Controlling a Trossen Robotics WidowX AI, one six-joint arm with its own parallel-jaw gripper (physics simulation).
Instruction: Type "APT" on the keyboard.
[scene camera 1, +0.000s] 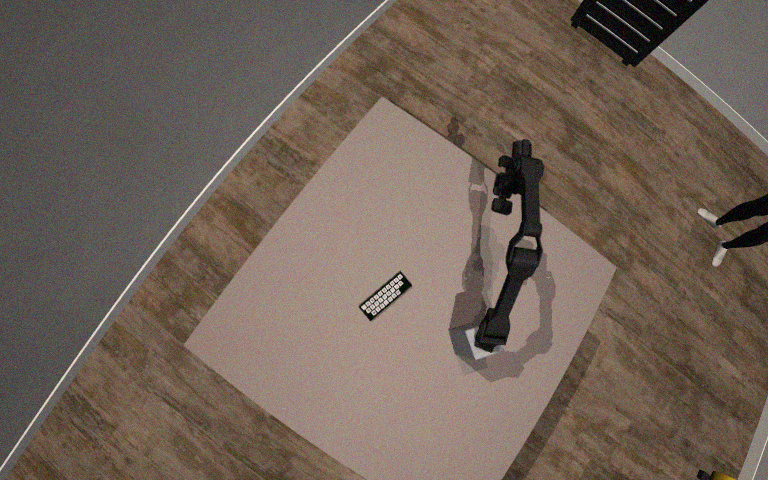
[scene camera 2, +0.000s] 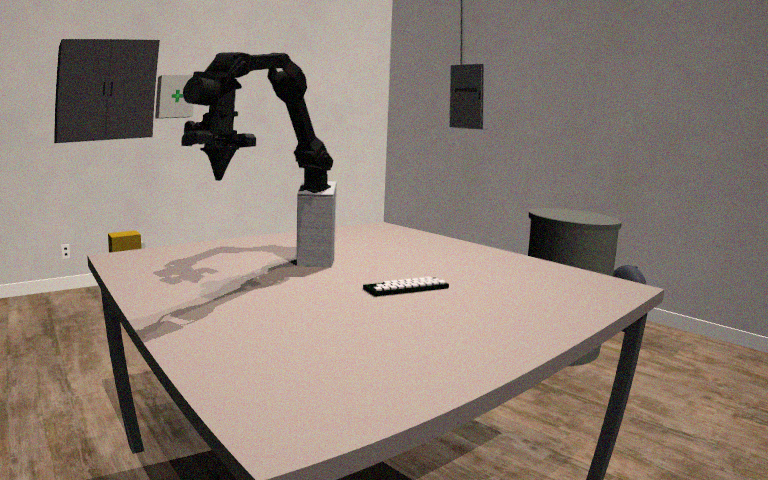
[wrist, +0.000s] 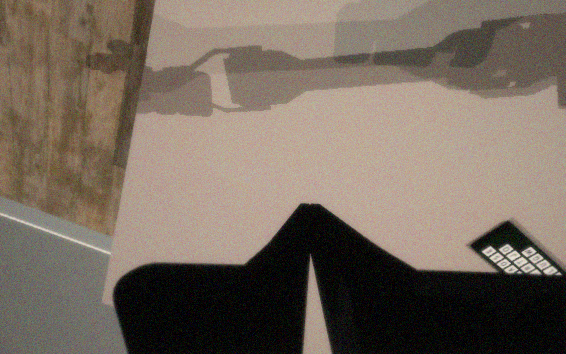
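Pixels of known places: gripper, fingertip midpoint: (scene camera 1: 494, 191) (scene camera 2: 218, 180) (wrist: 308, 213); arm's base, link origin: (scene camera 1: 485, 340) (scene camera 2: 315, 187).
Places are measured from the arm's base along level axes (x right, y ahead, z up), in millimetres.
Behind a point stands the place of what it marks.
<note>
A small black keyboard (scene camera 1: 385, 296) @(x 18, y 347, z -203 mm) (scene camera 2: 406, 285) @(x 44, y 363, z -203 mm) (wrist: 517, 260) @(x 57, y 331, z -203 mm) with white keys lies flat on the table. In the wrist view it is at the right edge, part of it hidden behind the black body of my gripper and cut off by the frame; the letters there are small and hard to read. My gripper (scene camera 2: 219, 177) @(x 461, y 173, z 60 mm) (wrist: 308, 213) @(x 461, y 173, z 60 mm) is shut and empty, its fingertips together and pointing down. It hangs high above the table, well apart from the keyboard, on the left in the second scene view. In the first scene view the fingertips cannot be made out.
The pale table (scene camera 1: 294, 339) @(x -268, y 585, z -218 mm) (scene camera 2: 368, 362) @(x 432, y 570, z -219 mm) (wrist: 300, 150) @(x 452, y 241, z -219 mm) carries the grey pedestal (scene camera 2: 316, 229) @(x 30, y 39, z -113 mm) under the arm's base. The arm's shadows lie across the table. A dark round bin (scene camera 2: 572, 243) stands beyond the table. A person's legs (scene camera 1: 744, 220) show at the right in the first scene view.
</note>
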